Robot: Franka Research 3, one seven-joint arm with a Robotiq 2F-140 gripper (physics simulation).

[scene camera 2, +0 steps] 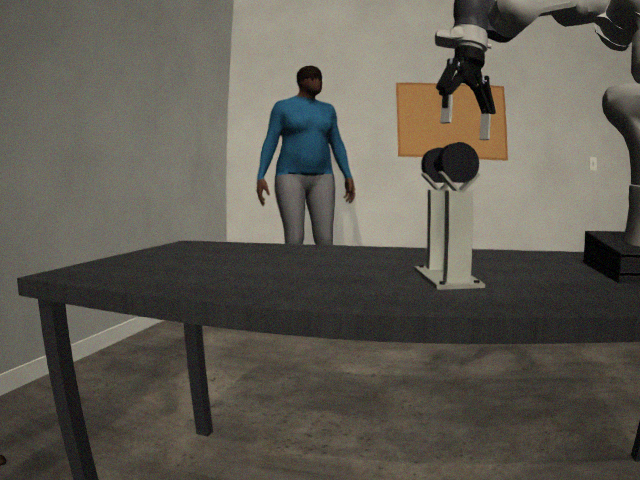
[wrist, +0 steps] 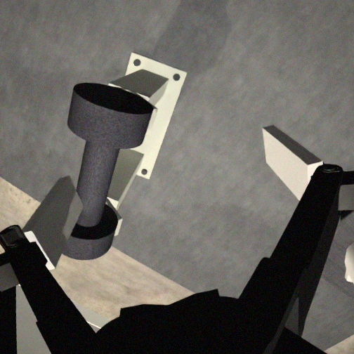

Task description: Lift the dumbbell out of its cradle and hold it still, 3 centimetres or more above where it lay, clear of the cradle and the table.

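The dark dumbbell (scene camera 2: 460,162) (wrist: 95,175) lies in the V-shaped arms at the top of the pale cradle (scene camera 2: 459,237) (wrist: 164,117), which stands on the dark table (scene camera 2: 258,284) (wrist: 215,200). My gripper (scene camera 2: 465,130) (wrist: 167,168) is wide open and empty, with its fingertips above the dumbbell in the scene view. In the wrist view the handle runs steeply up the picture beside the left finger, far from the right finger. The left finger's pad overlaps the edge of the lower handle and hides part of the lower end disc.
The robot's black base (scene camera 2: 610,255) stands on the table at the right. A person in a blue top (scene camera 2: 305,134) stands behind the table. An orange panel (scene camera 2: 418,121) hangs on the back wall. The table's edge shows at the lower left in the wrist view.
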